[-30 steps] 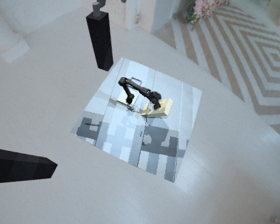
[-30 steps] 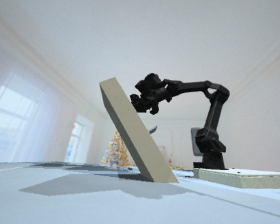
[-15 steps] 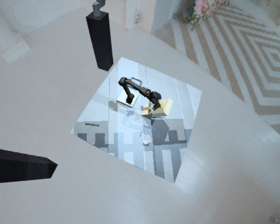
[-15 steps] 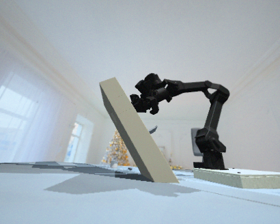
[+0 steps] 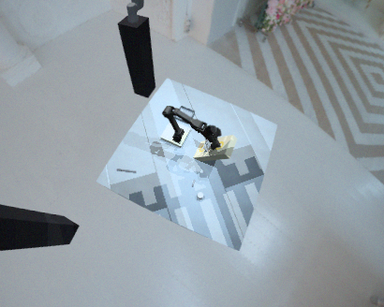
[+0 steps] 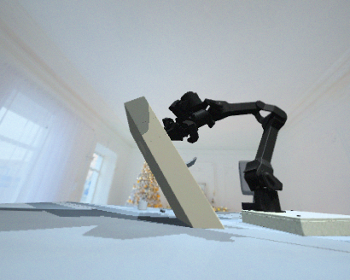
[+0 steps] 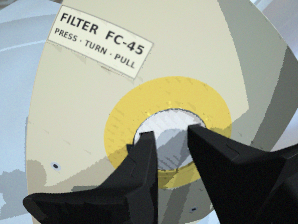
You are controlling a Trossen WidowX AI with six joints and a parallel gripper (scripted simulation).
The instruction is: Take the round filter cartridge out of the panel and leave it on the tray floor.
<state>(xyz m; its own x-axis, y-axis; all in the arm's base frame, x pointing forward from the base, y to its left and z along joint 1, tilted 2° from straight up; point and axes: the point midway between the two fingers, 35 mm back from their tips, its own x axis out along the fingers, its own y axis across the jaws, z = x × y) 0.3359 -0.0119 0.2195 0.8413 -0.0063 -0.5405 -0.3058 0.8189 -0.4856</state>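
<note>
Now: gripper tip 8 cm above the tan service panel and 4 cm past it. Round my gripper tip: round grey filter cartridge 1 cm below, 1 cm ahead.
</note>
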